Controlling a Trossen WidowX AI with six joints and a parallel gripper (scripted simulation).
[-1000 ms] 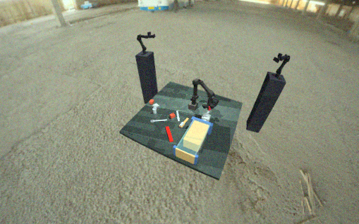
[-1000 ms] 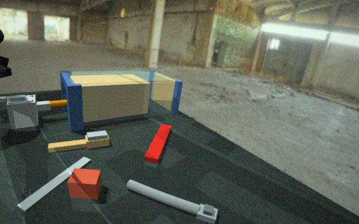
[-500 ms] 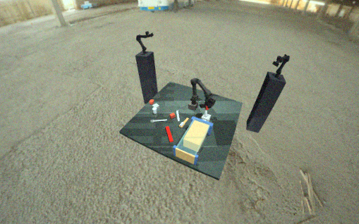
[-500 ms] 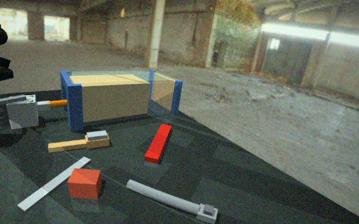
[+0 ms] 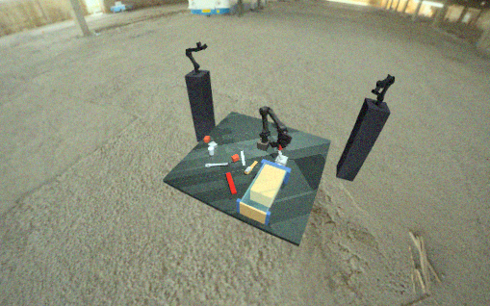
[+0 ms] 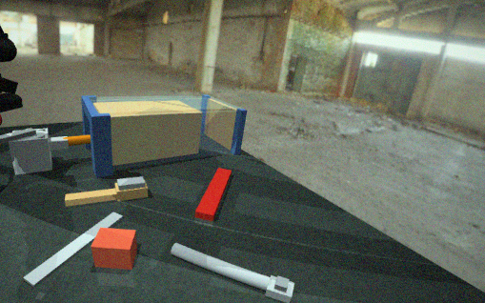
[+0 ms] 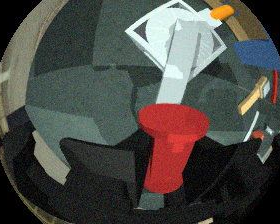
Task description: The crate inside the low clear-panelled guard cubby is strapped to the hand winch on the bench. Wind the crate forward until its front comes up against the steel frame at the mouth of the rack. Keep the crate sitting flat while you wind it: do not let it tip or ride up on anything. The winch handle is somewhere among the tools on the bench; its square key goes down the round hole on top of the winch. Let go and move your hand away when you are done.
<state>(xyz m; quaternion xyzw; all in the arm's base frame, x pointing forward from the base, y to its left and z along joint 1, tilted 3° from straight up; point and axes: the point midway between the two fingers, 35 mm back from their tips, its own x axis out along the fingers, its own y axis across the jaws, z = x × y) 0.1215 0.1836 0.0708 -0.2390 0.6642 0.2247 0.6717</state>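
Now: the winch handle 3 cm ahead of my gripper tip, 2 cm to the left of it and 1 cm below it. Also, from my gripper tip: wooden-handled tool: 22 cm ahead, 21 cm to the right, 10 cm below; winch: 8 cm below, 7 cm ahead, 4 cm to the left; red knob: 2 cm above.
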